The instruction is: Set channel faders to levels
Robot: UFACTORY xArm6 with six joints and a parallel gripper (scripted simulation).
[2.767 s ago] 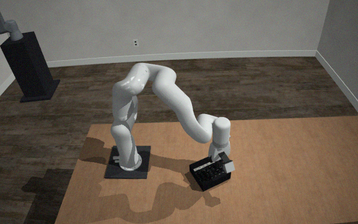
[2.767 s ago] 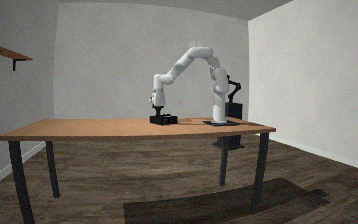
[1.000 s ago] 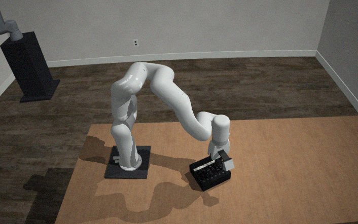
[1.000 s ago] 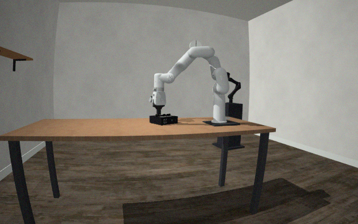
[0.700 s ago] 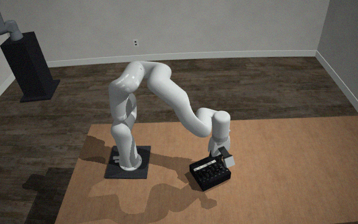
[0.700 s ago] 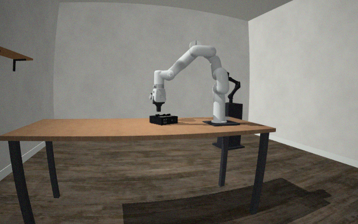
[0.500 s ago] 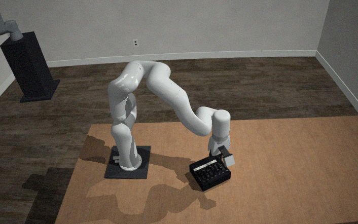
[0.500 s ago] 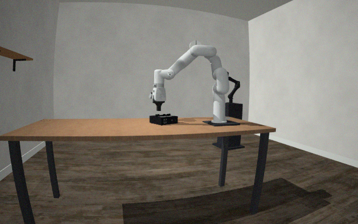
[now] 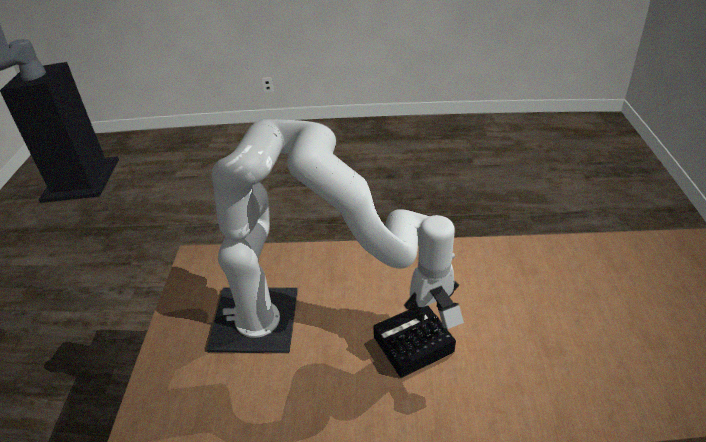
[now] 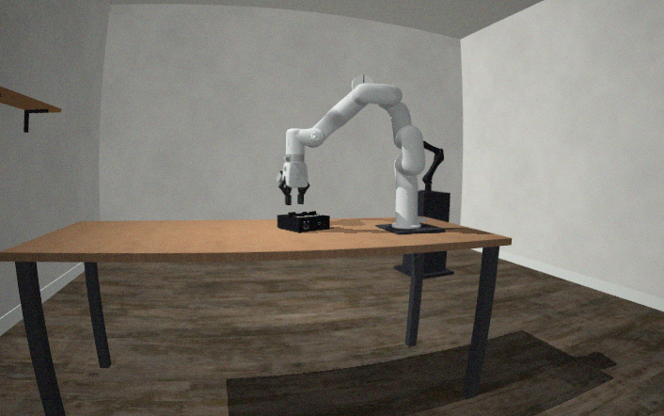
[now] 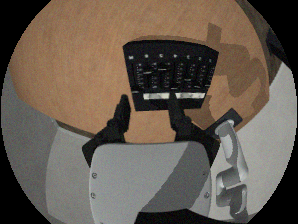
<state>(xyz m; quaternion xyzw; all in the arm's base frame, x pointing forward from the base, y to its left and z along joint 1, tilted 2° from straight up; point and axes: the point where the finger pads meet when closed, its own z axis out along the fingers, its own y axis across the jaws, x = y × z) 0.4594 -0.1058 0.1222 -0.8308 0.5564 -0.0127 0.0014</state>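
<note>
The fader lies 2 cm ahead of my hand, 2 cm to the left of it and 5 cm below it.
</note>
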